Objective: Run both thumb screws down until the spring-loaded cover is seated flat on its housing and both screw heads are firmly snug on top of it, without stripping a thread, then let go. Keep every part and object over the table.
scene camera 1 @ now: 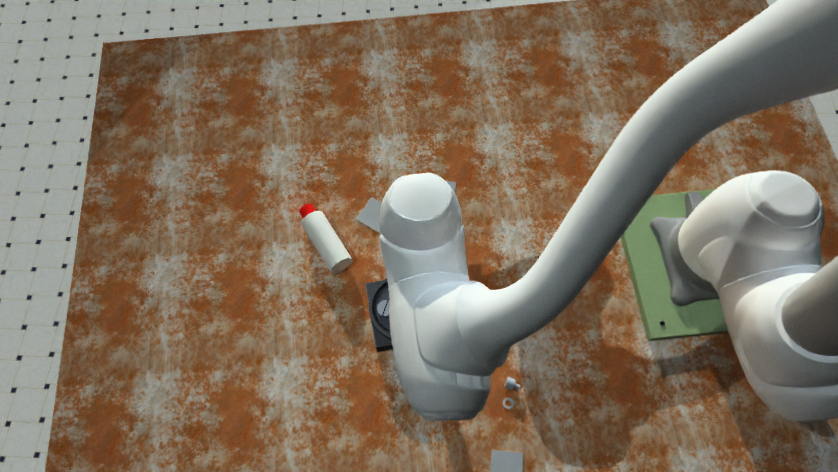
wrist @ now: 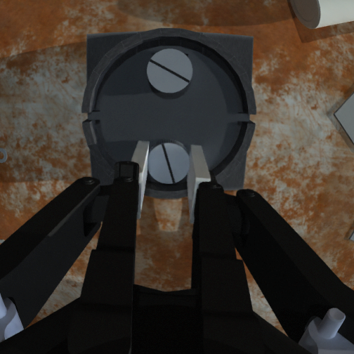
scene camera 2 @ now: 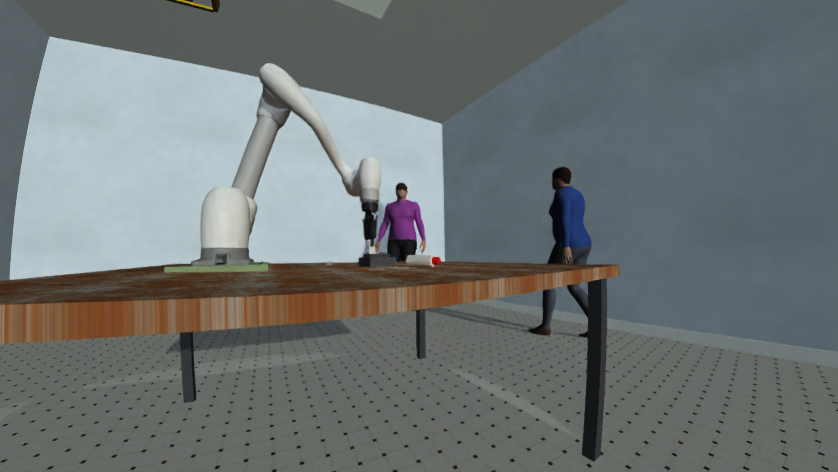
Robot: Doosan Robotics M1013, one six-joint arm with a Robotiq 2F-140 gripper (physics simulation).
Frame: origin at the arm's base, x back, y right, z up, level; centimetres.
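Seen in the pictures: arm's base at its link origin: [scene camera 1: 705,257] [scene camera 2: 225,264].
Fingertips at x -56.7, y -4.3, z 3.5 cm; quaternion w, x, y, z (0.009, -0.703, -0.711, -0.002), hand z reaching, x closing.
Offsets run from my fingertips to a thing's top centre. Level surfaces: height alone.
The dark square housing @(dx -3.3, dy -0.3, dz +0.2 cm) [scene camera 1: 382,345] [scene camera 2: 384,262] [wrist: 95,45] stands on the table. Inside its round rim lies the dark round cover [wrist: 125,115]; whether it sits flat cannot be told. The far thumb screw @(dx -6.5, dy -0.6, dz +1.0 cm) [scene camera 1: 382,307] [wrist: 170,70] has a light slotted head, with some of its side showing above the cover. The near thumb screw [wrist: 172,172] has its slotted head between the pale finger pads. My gripper [scene camera 2: 371,248] [wrist: 168,160] points down over the housing, shut on the near screw's head, a pad against each side. Its fingers are hidden by the arm in scene camera 1.
A white bottle @(dx -17.8, dy +16.7, dz -0.4 cm) [scene camera 1: 325,240] [scene camera 2: 419,260] [wrist: 336,11] with a red cap lies beside the housing. Grey plates @(dx -6.3, dy +20.8, dz -5.1 cm) [scene camera 1: 369,215] @(dx +12.2, dy -28.9, dz -5.1 cm) [scene camera 1: 507,460] lie on the table @(dz -5.4 cm) [scene camera 1: 205,351]. A small pale fitting @(dx +15.3, dy -15.8, dz -3.4 cm) [scene camera 1: 511,383] and a ring @(dx +14.1, dy -18.9, dz -5.2 cm) [scene camera 1: 504,403] lie near the arm. Two people stand beyond the table.
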